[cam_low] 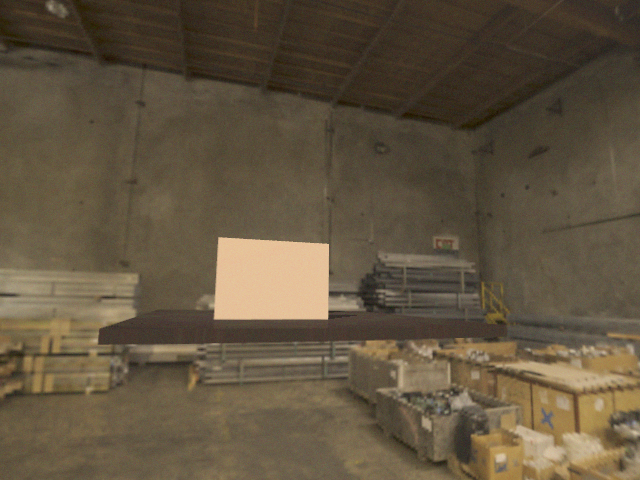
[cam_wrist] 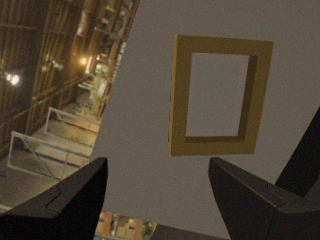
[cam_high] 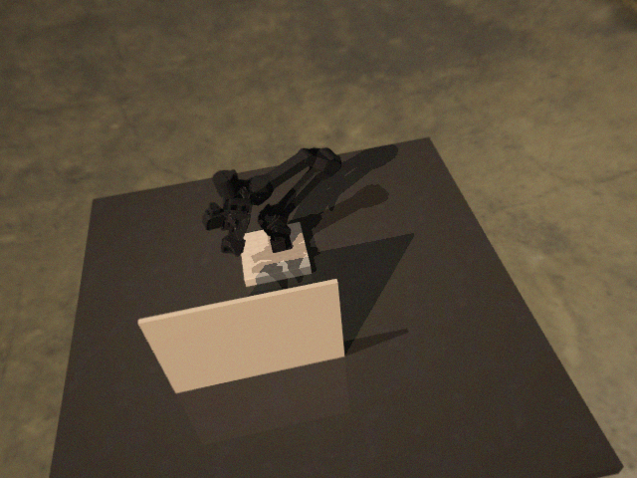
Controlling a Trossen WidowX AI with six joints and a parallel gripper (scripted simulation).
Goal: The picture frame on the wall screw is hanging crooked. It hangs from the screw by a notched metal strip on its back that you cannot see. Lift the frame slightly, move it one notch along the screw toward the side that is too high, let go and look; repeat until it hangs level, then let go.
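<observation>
Now: the yellow picture frame 20 cm ahead of my gripper tip, 9 cm below it and 3 cm to the right of it. Round my gripper tip: wall panel: 21 cm ahead, 11 cm below, 1 cm to the right.
</observation>
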